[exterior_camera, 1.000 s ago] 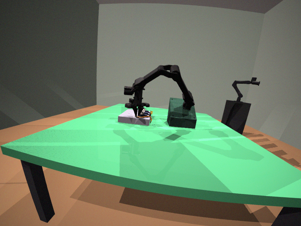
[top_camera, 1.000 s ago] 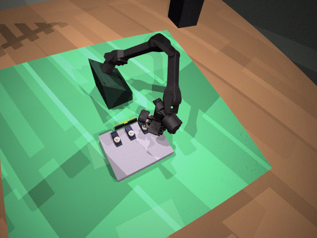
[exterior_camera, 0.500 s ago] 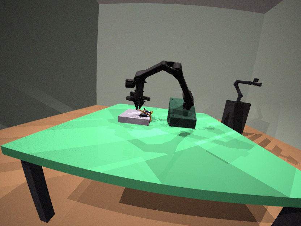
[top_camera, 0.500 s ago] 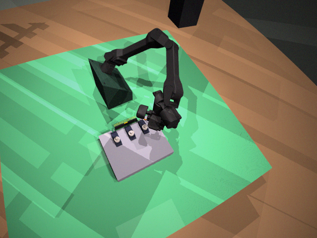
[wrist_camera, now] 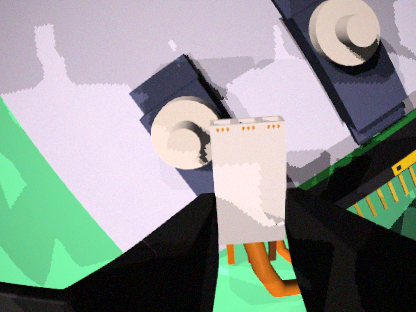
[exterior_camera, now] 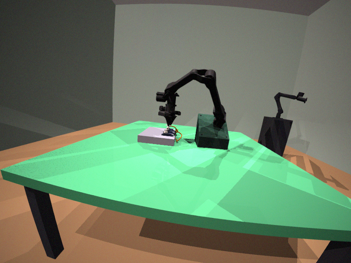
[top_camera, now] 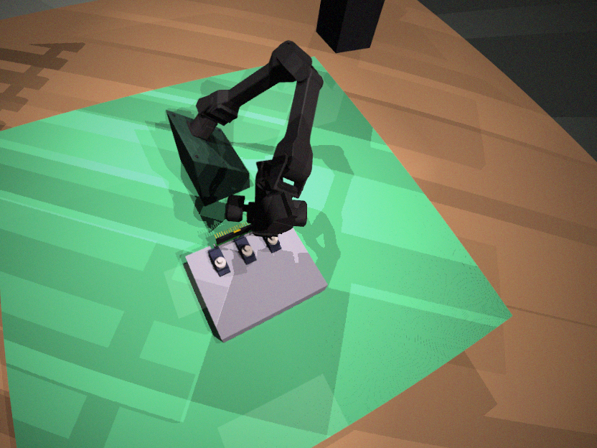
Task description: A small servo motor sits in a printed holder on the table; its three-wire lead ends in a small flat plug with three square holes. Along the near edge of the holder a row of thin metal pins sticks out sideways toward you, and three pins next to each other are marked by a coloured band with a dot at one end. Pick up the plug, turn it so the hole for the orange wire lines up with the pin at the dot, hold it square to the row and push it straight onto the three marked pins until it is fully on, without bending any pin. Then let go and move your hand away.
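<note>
My gripper tip is now 40 mm past the yellow band, 60 mm to the left of it and 40 mm above it. From my gripper tip the other things lie so: grey printed holder (120 mm ahead, 60 mm to the right, 90 mm below); then black pin header (40 mm behind, 60 mm to the right, 50 mm below).
</note>
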